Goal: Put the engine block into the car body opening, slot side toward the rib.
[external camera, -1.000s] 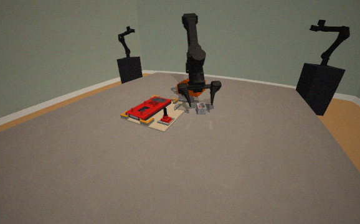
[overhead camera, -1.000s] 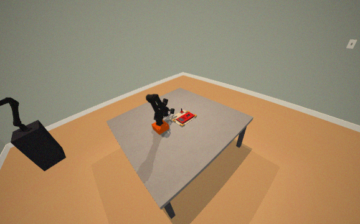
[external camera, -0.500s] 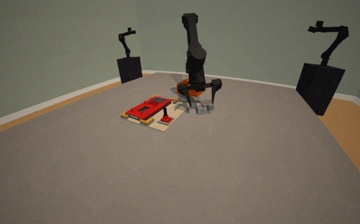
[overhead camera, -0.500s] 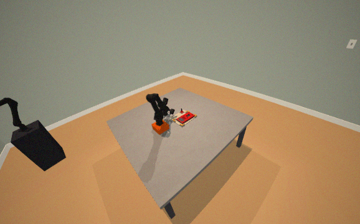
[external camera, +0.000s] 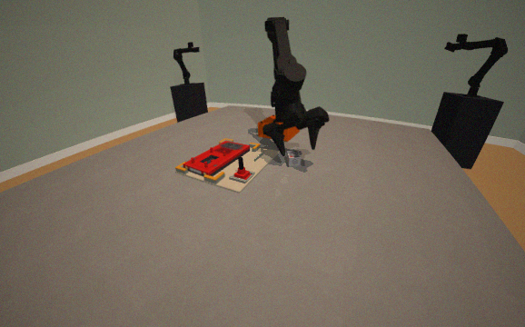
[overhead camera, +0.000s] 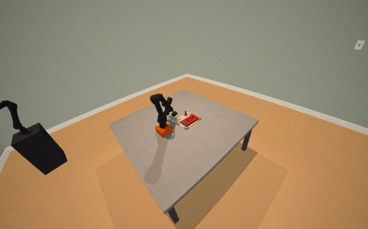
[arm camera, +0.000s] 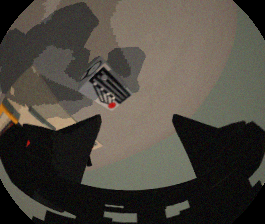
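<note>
My gripper tip is now 40 mm past the grey engine block, 40 mm above it and 10 mm to the left of it. Round my gripper tip: black upright piece (130 mm to the right, 90 mm ahead, 20 mm below).
</note>
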